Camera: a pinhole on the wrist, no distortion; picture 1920 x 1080 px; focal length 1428.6 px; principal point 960.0 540.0 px. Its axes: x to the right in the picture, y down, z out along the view. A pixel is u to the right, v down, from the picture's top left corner.
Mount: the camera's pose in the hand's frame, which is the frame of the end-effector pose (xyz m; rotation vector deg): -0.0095 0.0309 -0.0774 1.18 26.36 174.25
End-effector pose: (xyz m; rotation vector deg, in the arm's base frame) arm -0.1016 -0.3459 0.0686 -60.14 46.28 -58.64
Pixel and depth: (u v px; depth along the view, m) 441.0 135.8 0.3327
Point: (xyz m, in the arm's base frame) 0.1890 -0.3676 -0.0729
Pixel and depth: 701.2 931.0 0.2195
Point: 0.0540 -0.3253 0.0793
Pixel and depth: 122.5 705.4 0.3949
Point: 0.2802 -0.4535 0.0685
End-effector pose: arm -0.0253 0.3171 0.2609 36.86 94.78 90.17
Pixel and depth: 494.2 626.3 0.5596
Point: 0.2161 0.7619 0.3954
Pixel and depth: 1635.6 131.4 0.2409
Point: 0.1232 0.3290 0.4583
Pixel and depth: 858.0 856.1 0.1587
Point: 0.0340 0.3760 0.3063
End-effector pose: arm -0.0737 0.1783 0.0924 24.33 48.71 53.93
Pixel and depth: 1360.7 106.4 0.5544
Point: 0.0077 0.2716 0.6405
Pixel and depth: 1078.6 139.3 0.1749
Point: -0.0884 0.2373 0.2310
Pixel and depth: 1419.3 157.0 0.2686
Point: -0.0727 0.2125 0.3476
